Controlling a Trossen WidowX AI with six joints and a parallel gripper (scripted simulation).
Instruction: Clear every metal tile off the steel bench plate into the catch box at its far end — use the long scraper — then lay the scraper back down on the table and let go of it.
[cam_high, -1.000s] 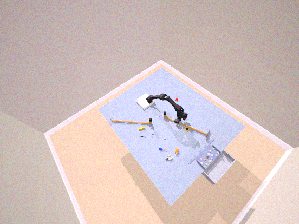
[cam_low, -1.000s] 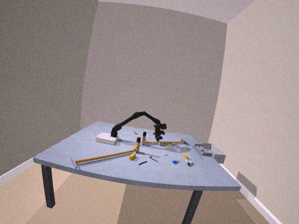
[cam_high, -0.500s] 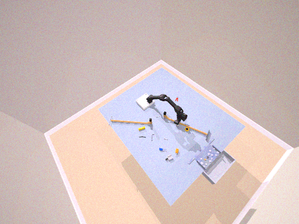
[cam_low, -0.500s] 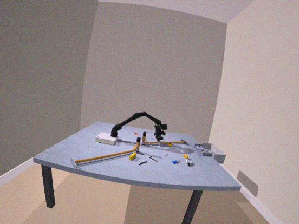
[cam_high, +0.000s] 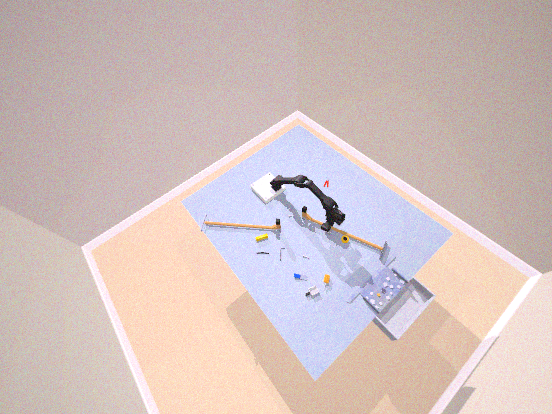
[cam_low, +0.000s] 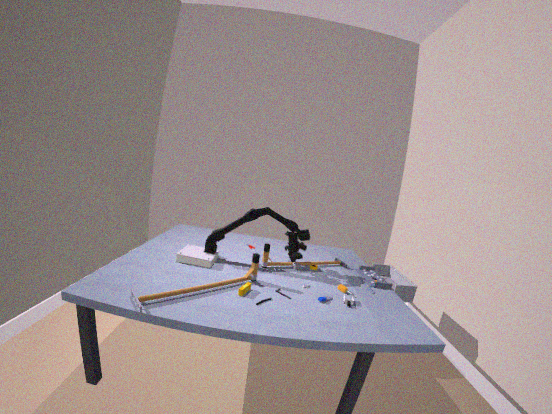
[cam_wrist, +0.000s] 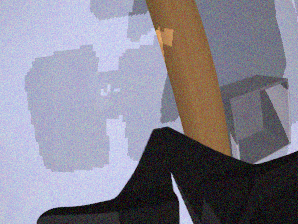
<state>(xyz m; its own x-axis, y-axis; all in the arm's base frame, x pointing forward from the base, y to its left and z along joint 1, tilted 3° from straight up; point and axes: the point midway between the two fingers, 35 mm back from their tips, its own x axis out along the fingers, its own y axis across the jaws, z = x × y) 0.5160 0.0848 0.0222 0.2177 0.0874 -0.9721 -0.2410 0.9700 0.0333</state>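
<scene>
Right now the grey cup is 10 mm ahead of my gripper tip and 50 mm to the right of it. Round my gripper tip: orange piece 250 mm ahead, 310 mm to the right, 10 mm above; yellow ring 130 mm ahead, 10 mm to the right; red clip 310 mm behind, 260 mm to the left.
</scene>
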